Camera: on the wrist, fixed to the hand. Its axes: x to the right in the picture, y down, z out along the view.
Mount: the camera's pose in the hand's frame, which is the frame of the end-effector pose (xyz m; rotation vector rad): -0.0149 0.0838 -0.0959 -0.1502 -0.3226 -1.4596
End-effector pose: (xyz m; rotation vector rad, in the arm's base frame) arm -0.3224 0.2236 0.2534 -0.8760 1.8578 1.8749
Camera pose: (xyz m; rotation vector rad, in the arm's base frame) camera -0.3486 0.1258 0.3321 -1.3136 0.4627 1.0379
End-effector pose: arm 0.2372 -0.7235 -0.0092 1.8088 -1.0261 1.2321
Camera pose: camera 0.1219 -0.6728 0.0148 1.9299 0.2103 -0.0381
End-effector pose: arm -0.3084 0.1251 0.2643 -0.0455 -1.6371 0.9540
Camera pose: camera -0.2613 0.2261 0.2009 1.0947 -1.4854 -0.3097
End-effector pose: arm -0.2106 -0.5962 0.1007 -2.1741 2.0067 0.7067
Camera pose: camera -0.2663 -0.6293 0.2114 -2.5423 -0.0408 0.7838
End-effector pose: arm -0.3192 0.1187 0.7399 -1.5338 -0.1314 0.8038
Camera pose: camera -0.3092 0.0178 0.6614 -1.0140 -1.3801 -0.1711
